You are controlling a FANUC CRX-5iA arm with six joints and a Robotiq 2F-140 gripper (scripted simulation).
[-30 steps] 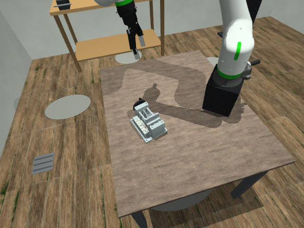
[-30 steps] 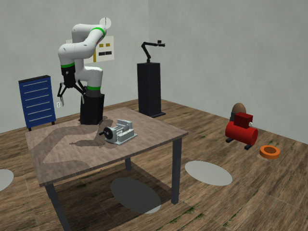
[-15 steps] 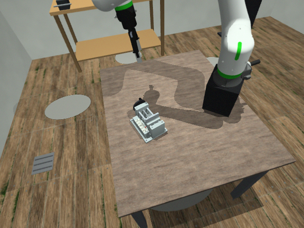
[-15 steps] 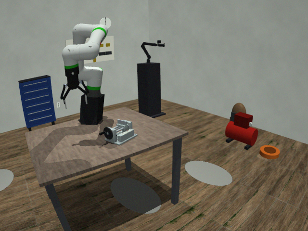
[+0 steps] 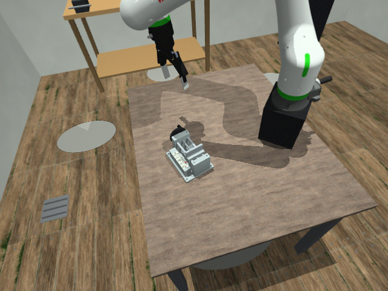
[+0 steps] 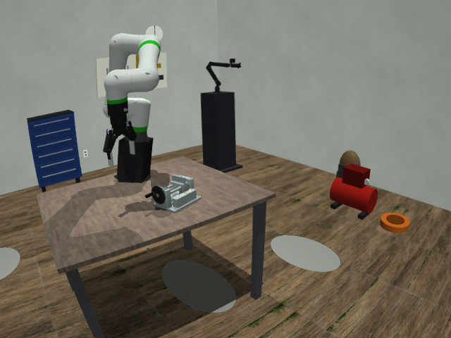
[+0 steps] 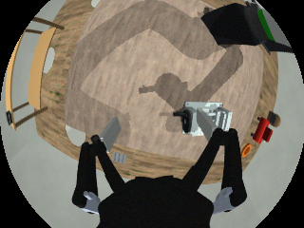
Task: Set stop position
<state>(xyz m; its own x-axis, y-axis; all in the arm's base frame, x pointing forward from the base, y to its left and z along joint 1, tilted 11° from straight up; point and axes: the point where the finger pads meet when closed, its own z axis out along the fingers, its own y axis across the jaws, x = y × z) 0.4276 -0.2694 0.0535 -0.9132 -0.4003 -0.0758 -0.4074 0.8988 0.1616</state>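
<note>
Right now my hand is 30 mm short of the black handwheel, 120 mm to the right of it and 200 mm above it.
</note>
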